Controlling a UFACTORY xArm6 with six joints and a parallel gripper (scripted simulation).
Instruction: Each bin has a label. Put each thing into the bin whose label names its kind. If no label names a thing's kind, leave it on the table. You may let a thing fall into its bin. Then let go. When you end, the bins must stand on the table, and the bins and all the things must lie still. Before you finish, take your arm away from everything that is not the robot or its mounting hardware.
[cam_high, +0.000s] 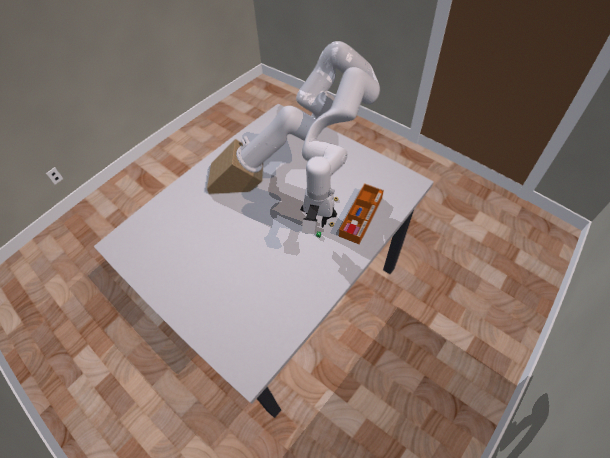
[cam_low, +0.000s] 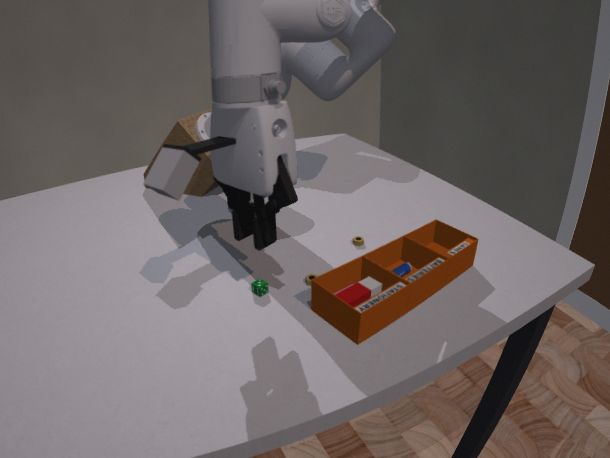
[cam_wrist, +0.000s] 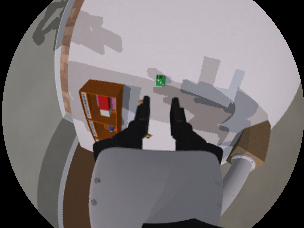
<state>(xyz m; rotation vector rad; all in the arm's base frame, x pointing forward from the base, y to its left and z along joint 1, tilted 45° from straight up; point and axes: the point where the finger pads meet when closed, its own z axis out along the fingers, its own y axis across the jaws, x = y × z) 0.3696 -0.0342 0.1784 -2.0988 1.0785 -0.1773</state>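
Now: the green die 90 mm below my hand. Also, from my hand: pink eraser: 120 mm to the left, 90 mm below, 50 mm ahead; then red-and-white eraser: 120 mm to the left, 70 mm below, 50 mm ahead; then blue battery: 180 mm to the left, 80 mm below.
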